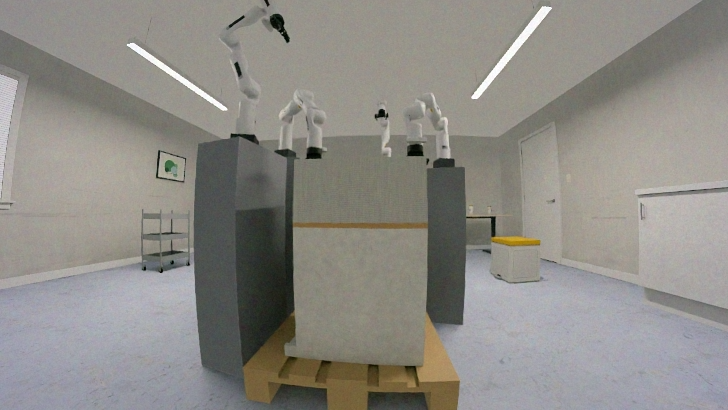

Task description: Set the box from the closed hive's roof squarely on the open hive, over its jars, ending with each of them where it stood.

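The pale ribbed box point(360, 188) stands upright on the open hive point(359, 295), its lower edge along the hive's brown rim, side edges about in line. No gap shows at the front. The jars do not show; the box's front hides what is inside. Behind the box's top edge, one gripper point(313, 152) points down at the left and another point(415, 150) at the right; their fingers are hidden. The upper left arm's gripper point(287, 39) hangs high, away from the box. The far middle arm's gripper point(381, 117) is small. Neither one's opening can be told.
The open hive stands on a wooden pallet point(346, 397). Grey pedestals point(216, 254) point(446, 244) stand left and right of it. A pale hive with a yellow roof point(515, 240) stands at the right. A cart point(165, 236) is at the left, a table point(486, 215) behind, a counter point(685, 239) far right.
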